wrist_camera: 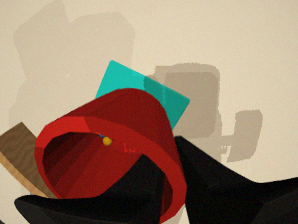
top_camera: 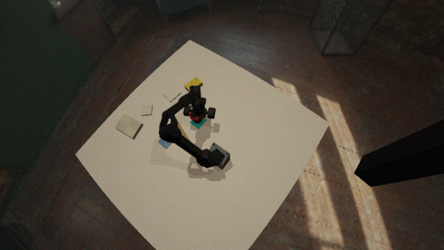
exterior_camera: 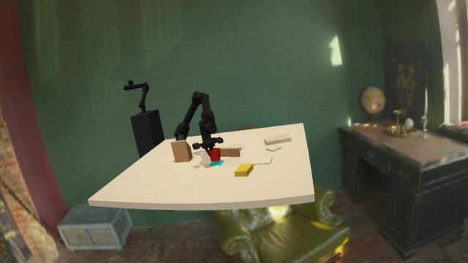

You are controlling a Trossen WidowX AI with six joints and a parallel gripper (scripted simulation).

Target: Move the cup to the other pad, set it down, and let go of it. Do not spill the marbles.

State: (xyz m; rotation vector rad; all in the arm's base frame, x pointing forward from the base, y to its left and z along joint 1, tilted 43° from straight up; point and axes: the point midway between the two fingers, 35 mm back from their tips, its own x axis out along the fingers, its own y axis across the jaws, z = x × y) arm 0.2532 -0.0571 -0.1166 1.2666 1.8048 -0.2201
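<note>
Right now the yellow marble is 3 cm ahead of my gripper tip, 4 cm to the left of it and 2 cm below it. Also, from my gripper tip: wooden bar (5 cm ahead, 14 cm to the left, 4 cm below); then teal pad (2 cm ahead, 2 cm to the left, 6 cm below); then red cup (3 cm ahead, 2 cm to the left).
</note>
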